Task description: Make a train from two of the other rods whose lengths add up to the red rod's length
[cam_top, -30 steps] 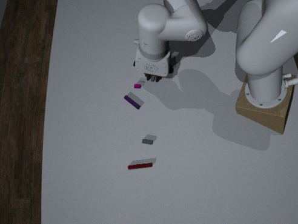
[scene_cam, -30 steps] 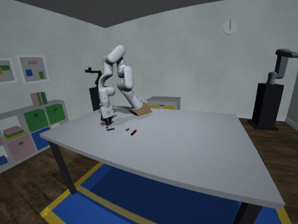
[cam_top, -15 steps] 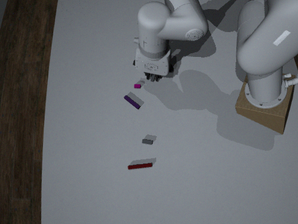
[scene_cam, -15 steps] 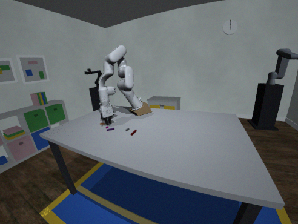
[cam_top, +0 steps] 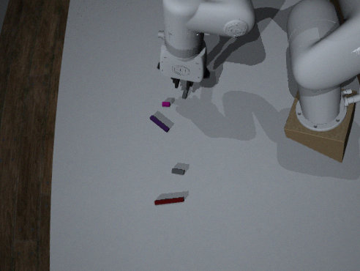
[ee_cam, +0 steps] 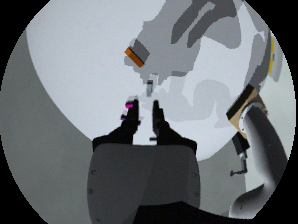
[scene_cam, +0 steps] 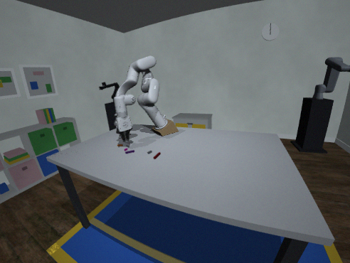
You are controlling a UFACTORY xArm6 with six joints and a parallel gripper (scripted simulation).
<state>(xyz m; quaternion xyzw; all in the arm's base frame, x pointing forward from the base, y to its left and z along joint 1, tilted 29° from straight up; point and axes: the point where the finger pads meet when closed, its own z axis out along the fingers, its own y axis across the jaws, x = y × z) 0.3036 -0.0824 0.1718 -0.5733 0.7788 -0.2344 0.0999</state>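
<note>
Now: the orange rod 7 cm to the right of my hand and 7 cm below it. The rest, counted from my hand: red rod: 28 cm to the left, 8 cm ahead, 7 cm below; then magenta rod: 7 cm below, 5 cm ahead, 3 cm to the left; then purple rod: 8 cm to the left, 8 cm ahead, 7 cm below.
</note>
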